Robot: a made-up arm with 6 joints.
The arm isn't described. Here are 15 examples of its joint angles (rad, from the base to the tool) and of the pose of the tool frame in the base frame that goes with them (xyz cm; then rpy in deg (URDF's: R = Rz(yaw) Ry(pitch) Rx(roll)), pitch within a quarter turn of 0, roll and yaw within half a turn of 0).
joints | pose
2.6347 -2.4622 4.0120 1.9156 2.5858 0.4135 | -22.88 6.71 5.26 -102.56 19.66 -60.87
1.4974 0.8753 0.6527 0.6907 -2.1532 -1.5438 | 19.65 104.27 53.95 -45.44 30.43 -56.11
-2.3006 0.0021 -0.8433 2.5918 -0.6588 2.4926 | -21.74 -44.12 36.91 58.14 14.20 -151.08
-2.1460 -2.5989 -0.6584 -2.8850 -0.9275 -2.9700 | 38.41 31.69 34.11 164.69 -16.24 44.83
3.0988 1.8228 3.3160 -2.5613 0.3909 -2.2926 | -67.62 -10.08 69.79 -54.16 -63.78 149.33
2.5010 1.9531 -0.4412 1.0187 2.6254 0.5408 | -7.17 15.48 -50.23 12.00 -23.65 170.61
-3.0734 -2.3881 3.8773 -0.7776 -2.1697 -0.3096 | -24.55 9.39 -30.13 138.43 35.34 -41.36
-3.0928 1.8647 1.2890 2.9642 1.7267 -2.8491 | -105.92 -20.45 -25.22 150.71 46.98 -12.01
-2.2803 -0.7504 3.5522 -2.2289 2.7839 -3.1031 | 55.34 49.89 10.99 104.21 -70.82 171.90
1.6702 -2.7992 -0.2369 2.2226 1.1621 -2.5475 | -1.68 -77.93 -6.29 -99.72 -43.11 -172.12
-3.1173 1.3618 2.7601 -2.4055 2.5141 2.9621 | -75.00 -13.31 93.33 -3.34 60.71 127.71
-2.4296 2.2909 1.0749 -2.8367 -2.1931 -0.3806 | -35.01 -49.75 -74.11 -168.58 -54.67 -114.26
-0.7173 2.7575 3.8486 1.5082 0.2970 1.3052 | 26.32 -24.24 33.08 168.48 -58.95 -6.60
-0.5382 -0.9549 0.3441 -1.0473 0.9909 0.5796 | -17.52 1.44 110.74 129.18 -39.80 -140.28
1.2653 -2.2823 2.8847 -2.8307 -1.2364 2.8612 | -19.82 -13.78 -71.78 8.31 -5.74 89.38
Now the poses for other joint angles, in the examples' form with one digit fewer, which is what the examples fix.
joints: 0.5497 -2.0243 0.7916 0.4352 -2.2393 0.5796
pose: -87.2 -69.9 11.7 -6.2 -28.4 9.4
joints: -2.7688 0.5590 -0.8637 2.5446 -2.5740 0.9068
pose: -39.4 -29.2 9.4 139.0 -64.1 157.6
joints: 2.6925 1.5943 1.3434 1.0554 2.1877 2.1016
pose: -104.0 58.6 18.7 144.6 -32.2 -82.7
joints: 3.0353 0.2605 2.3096 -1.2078 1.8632 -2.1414
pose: 2.0 5.3 137.9 -29.1 24.4 73.2
